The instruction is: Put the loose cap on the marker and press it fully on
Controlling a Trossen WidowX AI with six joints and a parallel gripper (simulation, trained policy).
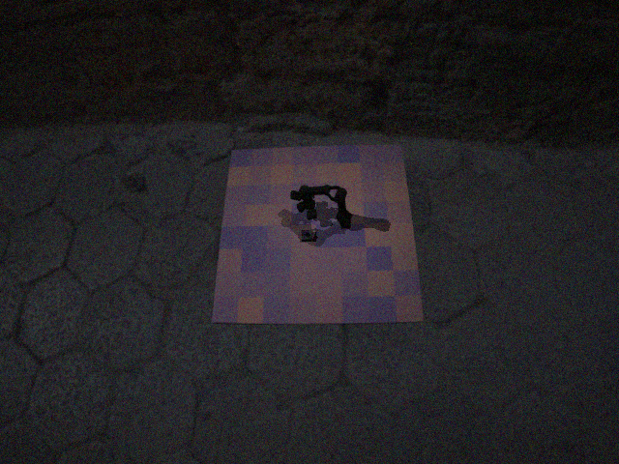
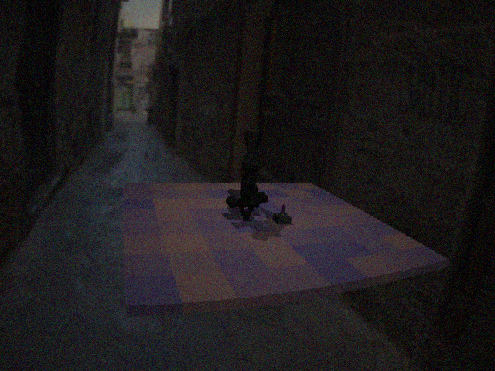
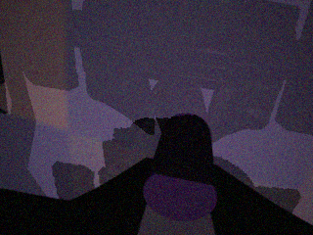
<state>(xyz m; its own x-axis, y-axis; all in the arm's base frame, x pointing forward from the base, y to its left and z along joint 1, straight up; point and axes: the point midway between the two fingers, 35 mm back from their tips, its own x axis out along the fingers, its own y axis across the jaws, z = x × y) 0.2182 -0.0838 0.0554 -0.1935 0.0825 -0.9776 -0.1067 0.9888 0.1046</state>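
Now: the holder block 5 cm ahead of my gripper tip, 16 cm to the left of it and 1 cm below it. From my gripper tip the other things lie so: purple cap: 1 cm ahead.
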